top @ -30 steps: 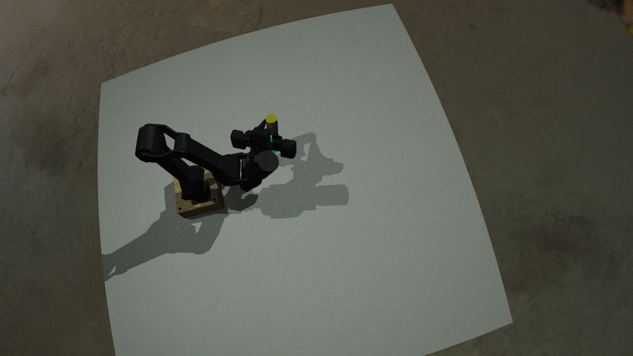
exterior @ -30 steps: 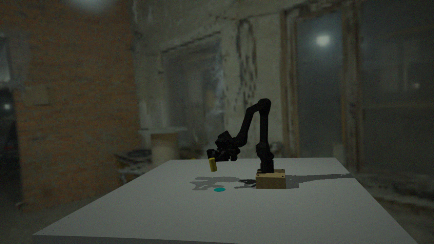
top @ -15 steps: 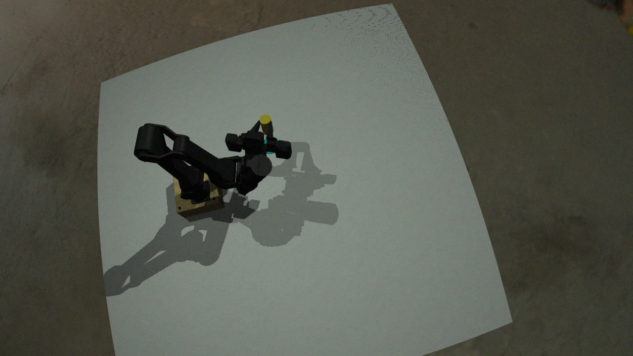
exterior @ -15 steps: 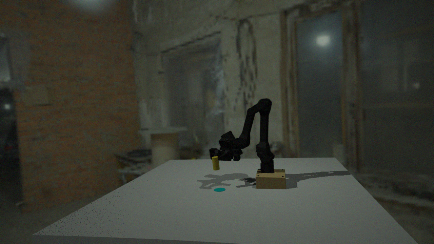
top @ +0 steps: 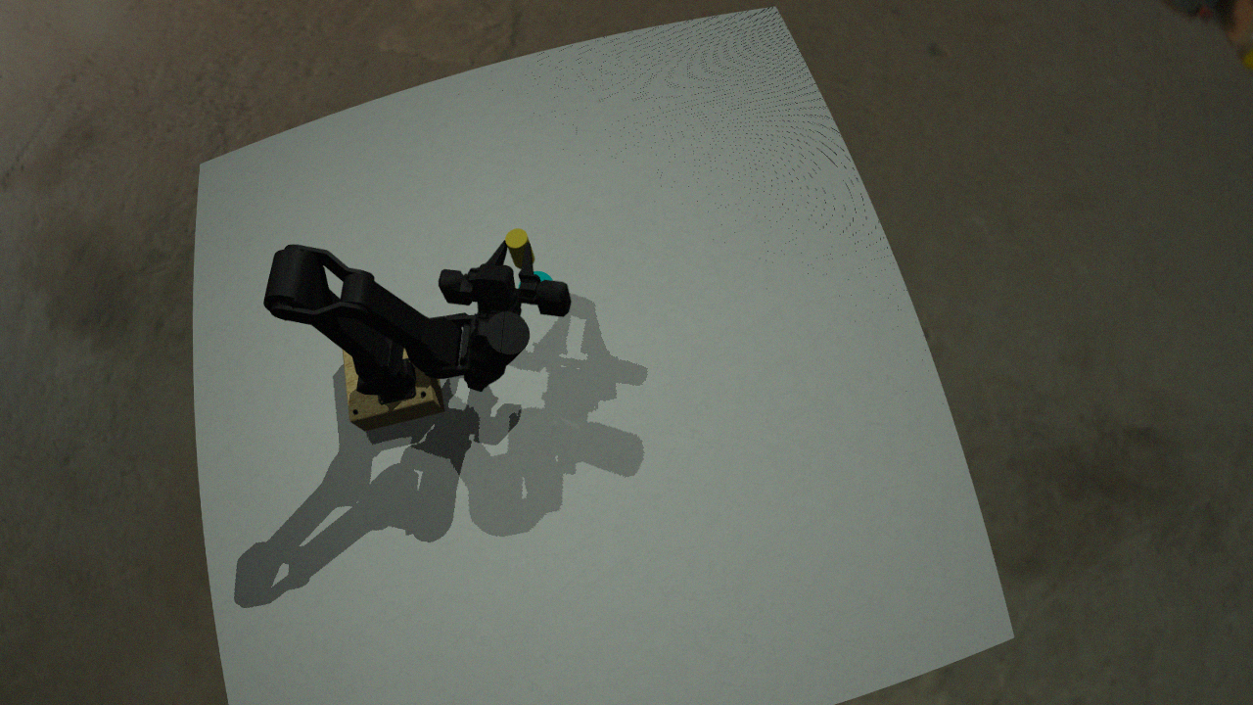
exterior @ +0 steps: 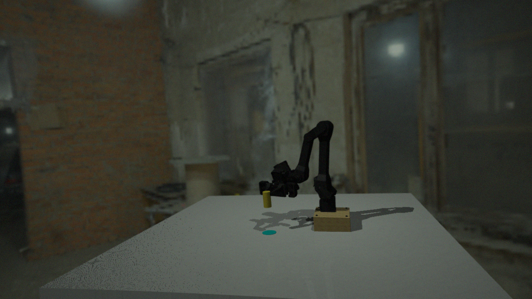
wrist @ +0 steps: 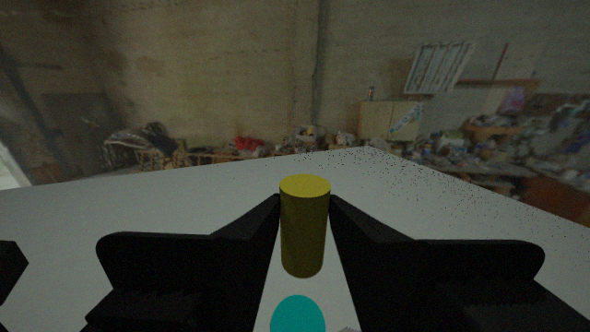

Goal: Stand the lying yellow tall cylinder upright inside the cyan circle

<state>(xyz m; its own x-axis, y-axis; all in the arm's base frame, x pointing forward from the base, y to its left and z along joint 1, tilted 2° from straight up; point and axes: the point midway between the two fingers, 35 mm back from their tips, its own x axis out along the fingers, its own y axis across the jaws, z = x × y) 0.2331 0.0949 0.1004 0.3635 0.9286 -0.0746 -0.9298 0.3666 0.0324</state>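
Now: the cyan circle 16 cm below my gripper tip. Round my gripper tip: yellow cylinder: 2 cm below.
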